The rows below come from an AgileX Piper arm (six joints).
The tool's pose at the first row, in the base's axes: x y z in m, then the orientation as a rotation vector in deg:
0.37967 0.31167 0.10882 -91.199 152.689 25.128
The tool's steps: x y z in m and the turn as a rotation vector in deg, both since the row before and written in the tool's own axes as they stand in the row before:
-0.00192 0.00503 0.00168 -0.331 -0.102 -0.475
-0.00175 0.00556 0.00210 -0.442 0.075 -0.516
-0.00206 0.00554 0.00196 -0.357 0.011 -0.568
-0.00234 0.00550 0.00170 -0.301 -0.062 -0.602
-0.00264 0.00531 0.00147 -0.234 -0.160 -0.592
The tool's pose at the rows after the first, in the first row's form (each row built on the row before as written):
0.37602 0.31597 0.10867 -91.818 152.248 25.650
0.37174 0.32043 0.10825 -92.632 151.915 26.205
0.36759 0.32507 0.10804 -93.444 151.464 26.684
0.36360 0.32983 0.10815 -94.232 150.913 27.134
0.35990 0.33468 0.10851 -94.919 150.284 27.558

